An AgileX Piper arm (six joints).
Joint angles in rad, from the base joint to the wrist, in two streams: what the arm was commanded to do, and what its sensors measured. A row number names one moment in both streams.
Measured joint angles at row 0: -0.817, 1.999, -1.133, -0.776, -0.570, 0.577
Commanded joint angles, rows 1 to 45: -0.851, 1.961, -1.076, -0.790, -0.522, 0.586; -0.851, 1.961, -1.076, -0.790, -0.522, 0.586; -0.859, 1.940, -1.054, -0.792, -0.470, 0.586; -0.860, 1.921, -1.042, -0.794, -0.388, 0.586; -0.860, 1.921, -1.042, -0.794, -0.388, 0.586; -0.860, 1.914, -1.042, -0.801, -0.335, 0.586; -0.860, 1.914, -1.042, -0.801, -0.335, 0.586; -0.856, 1.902, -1.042, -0.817, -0.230, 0.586; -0.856, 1.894, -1.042, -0.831, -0.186, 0.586; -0.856, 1.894, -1.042, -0.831, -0.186, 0.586; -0.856, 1.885, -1.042, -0.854, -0.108, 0.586; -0.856, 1.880, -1.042, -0.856, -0.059, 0.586; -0.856, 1.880, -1.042, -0.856, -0.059, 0.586; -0.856, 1.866, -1.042, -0.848, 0.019, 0.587; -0.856, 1.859, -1.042, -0.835, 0.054, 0.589; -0.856, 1.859, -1.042, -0.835, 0.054, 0.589; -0.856, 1.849, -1.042, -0.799, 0.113, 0.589; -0.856, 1.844, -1.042, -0.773, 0.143, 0.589; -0.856, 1.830, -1.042, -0.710, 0.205, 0.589; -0.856, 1.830, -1.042, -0.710, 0.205, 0.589; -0.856, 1.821, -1.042, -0.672, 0.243, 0.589; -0.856, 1.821, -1.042, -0.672, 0.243, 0.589; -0.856, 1.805, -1.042, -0.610, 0.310, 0.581; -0.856, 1.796, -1.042, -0.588, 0.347, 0.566; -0.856, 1.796, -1.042, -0.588, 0.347, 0.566; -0.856, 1.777, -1.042, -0.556, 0.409, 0.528; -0.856, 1.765, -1.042, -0.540, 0.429, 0.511; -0.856, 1.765, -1.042, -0.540, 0.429, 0.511; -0.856, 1.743, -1.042, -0.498, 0.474, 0.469; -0.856, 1.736, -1.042, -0.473, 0.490, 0.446; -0.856, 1.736, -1.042, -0.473, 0.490, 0.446; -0.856, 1.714, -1.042, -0.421, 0.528, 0.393; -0.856, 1.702, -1.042, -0.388, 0.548, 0.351; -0.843, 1.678, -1.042, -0.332, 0.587, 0.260; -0.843, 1.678, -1.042, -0.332, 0.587, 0.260; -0.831, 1.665, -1.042, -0.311, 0.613, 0.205; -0.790, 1.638, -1.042, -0.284, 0.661, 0.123; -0.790, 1.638, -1.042, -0.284, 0.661, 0.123; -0.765, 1.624, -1.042, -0.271, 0.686, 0.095; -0.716, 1.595, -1.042, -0.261, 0.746, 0.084; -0.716, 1.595, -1.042, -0.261, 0.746, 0.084; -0.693, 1.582, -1.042, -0.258, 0.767, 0.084; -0.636, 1.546, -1.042, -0.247, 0.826, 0.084; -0.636, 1.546, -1.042, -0.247, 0.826, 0.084; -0.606, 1.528, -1.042, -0.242, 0.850, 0.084
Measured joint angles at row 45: -0.666, 1.576, -1.043, -0.256, 0.773, 0.099
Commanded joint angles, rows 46 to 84: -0.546, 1.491, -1.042, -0.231, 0.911, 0.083; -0.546, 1.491, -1.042, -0.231, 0.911, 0.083; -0.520, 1.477, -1.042, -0.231, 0.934, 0.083; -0.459, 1.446, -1.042, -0.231, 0.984, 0.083; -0.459, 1.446, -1.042, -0.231, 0.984, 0.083; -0.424, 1.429, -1.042, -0.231, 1.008, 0.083; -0.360, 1.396, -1.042, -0.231, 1.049, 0.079; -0.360, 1.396, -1.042, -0.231, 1.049, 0.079; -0.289, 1.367, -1.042, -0.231, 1.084, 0.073; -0.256, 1.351, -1.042, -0.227, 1.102, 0.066; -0.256, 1.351, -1.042, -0.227, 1.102, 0.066; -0.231, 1.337, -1.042, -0.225, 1.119, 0.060; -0.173, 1.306, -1.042, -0.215, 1.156, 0.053; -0.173, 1.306, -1.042, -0.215, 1.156, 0.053; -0.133, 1.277, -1.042, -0.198, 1.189, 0.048; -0.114, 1.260, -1.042, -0.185, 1.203, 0.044; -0.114, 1.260, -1.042, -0.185, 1.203, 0.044; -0.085, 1.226, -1.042, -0.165, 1.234, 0.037; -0.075, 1.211, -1.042, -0.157, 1.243, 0.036; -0.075, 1.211, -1.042, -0.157, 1.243, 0.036; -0.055, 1.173, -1.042, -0.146, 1.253, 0.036; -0.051, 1.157, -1.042, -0.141, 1.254, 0.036; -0.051, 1.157, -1.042, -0.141, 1.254, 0.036; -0.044, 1.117, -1.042, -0.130, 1.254, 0.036; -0.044, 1.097, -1.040, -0.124, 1.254, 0.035; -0.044, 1.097, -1.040, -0.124, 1.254, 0.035; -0.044, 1.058, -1.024, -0.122, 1.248, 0.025; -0.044, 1.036, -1.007, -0.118, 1.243, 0.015; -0.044, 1.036, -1.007, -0.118, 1.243, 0.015; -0.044, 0.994, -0.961, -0.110, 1.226, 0.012; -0.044, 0.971, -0.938, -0.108, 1.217, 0.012; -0.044, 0.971, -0.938, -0.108, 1.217, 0.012; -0.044, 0.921, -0.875, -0.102, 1.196, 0.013; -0.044, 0.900, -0.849, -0.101, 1.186, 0.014; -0.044, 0.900, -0.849, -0.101, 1.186, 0.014; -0.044, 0.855, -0.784, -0.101, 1.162, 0.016; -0.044, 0.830, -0.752, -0.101, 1.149, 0.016; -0.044, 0.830, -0.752, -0.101, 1.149, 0.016; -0.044, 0.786, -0.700, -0.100, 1.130, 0.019
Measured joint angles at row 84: -0.046, 0.840, -0.763, -0.099, 1.171, 0.021
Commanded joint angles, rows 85 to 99: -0.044, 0.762, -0.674, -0.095, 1.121, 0.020; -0.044, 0.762, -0.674, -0.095, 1.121, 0.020; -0.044, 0.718, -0.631, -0.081, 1.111, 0.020; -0.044, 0.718, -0.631, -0.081, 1.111, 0.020; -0.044, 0.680, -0.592, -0.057, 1.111, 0.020; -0.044, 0.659, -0.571, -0.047, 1.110, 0.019; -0.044, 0.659, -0.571, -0.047, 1.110, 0.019; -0.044, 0.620, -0.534, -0.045, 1.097, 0.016; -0.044, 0.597, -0.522, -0.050, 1.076, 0.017; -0.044, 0.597, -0.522, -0.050, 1.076, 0.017; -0.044, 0.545, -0.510, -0.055, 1.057, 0.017; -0.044, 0.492, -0.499, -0.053, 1.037, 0.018; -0.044, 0.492, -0.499, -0.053, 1.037, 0.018; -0.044, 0.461, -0.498, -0.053, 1.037, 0.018; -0.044, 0.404, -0.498, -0.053, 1.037, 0.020
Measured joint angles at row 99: -0.046, 0.477, -0.503, -0.047, 1.056, 0.021
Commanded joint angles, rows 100 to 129: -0.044, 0.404, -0.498, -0.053, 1.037, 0.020; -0.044, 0.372, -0.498, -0.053, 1.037, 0.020; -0.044, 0.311, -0.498, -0.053, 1.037, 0.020; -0.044, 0.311, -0.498, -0.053, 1.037, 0.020; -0.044, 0.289, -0.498, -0.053, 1.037, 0.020; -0.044, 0.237, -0.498, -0.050, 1.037, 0.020; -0.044, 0.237, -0.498, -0.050, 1.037, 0.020; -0.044, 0.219, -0.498, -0.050, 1.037, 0.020; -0.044, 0.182, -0.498, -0.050, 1.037, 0.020; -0.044, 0.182, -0.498, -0.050, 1.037, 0.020; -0.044, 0.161, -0.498, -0.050, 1.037, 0.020; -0.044, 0.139, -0.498, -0.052, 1.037, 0.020; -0.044, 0.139, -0.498, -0.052, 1.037, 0.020; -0.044, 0.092, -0.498, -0.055, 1.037, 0.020; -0.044, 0.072, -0.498, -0.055, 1.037, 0.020; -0.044, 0.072, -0.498, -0.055, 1.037, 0.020; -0.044, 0.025, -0.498, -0.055, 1.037, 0.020; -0.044, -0.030, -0.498, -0.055, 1.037, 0.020; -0.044, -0.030, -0.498, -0.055, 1.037, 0.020; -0.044, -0.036, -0.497, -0.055, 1.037, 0.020; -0.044, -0.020, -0.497, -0.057, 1.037, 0.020; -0.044, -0.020, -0.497, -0.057, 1.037, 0.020; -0.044, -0.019, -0.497, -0.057, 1.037, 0.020; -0.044, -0.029, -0.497, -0.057, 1.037, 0.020; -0.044, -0.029, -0.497, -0.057, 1.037, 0.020; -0.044, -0.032, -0.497, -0.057, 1.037, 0.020; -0.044, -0.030, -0.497, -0.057, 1.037, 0.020; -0.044, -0.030, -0.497, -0.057, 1.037, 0.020; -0.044, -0.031, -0.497, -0.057, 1.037, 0.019; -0.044, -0.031, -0.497, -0.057, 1.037, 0.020
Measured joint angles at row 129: -0.046, -0.004, -0.500, -0.048, 1.046, 0.021
